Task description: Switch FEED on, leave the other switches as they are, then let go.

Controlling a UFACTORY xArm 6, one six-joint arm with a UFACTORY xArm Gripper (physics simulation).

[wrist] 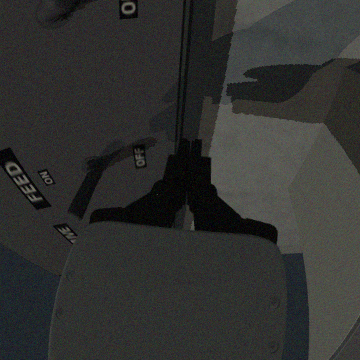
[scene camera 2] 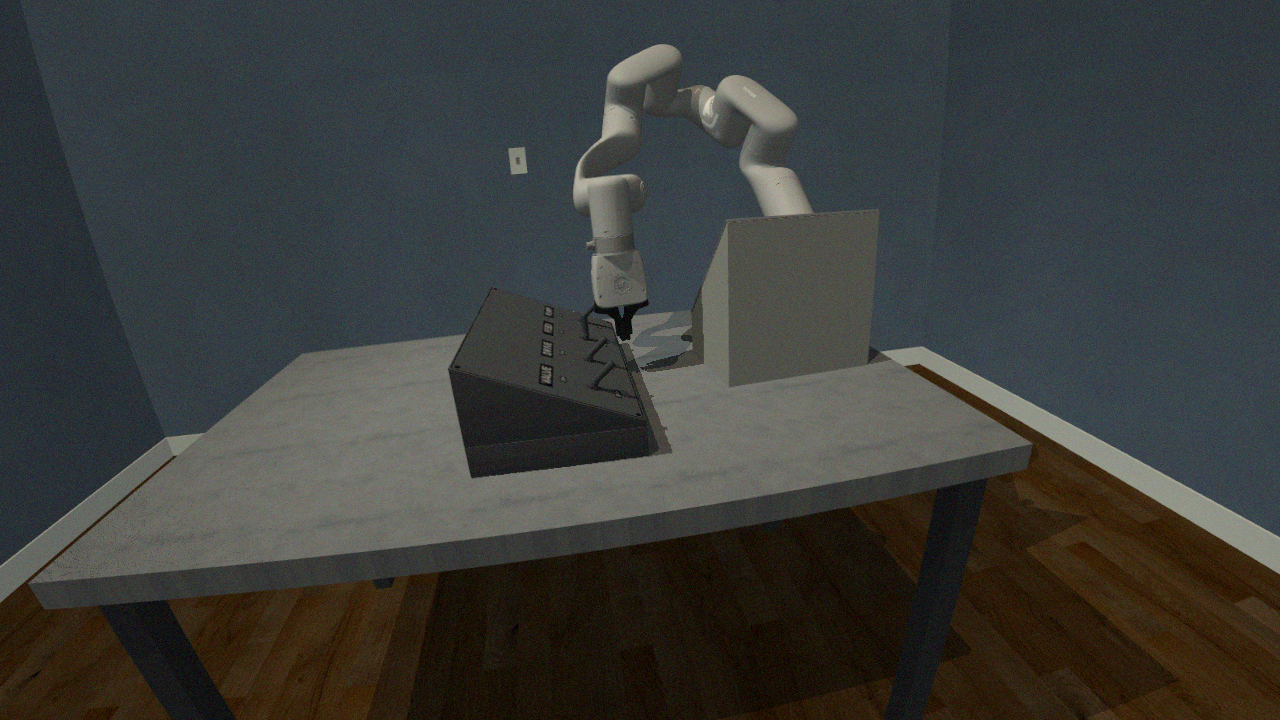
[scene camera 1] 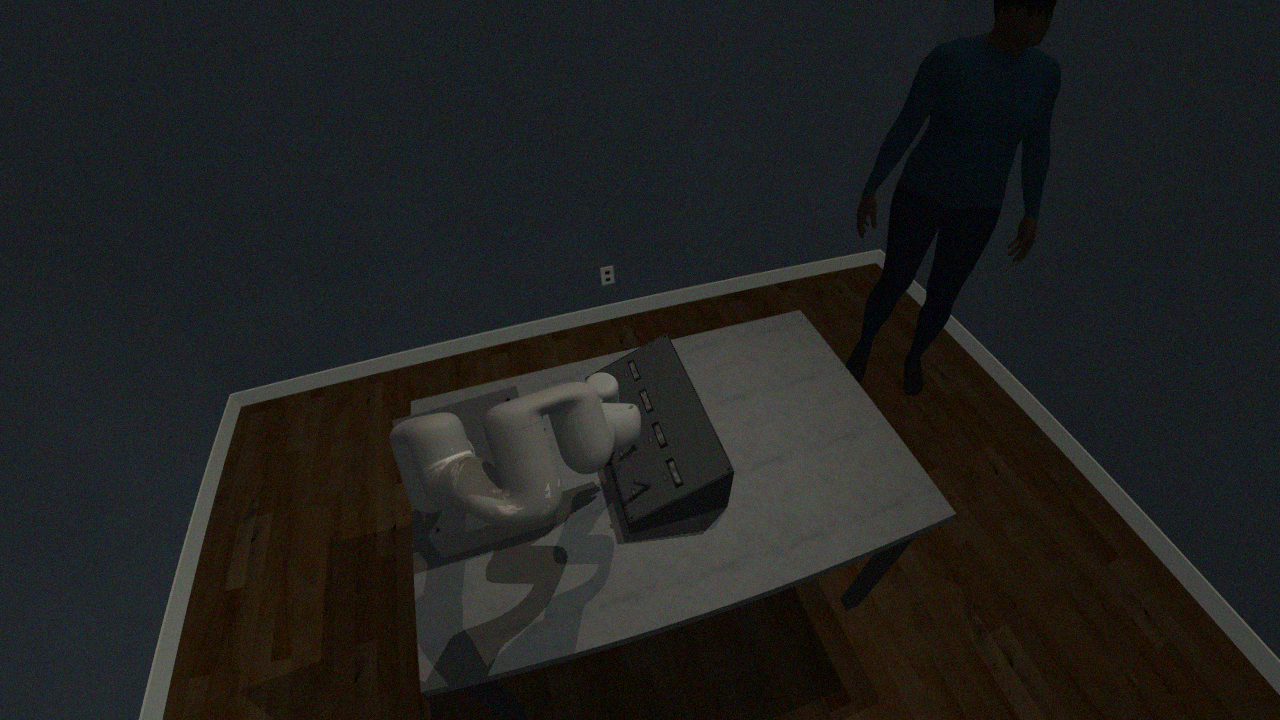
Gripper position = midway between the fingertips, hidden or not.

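Note:
There's the gripper [wrist: 190, 153] here, and there's a feed lever [wrist: 78, 205] as well.

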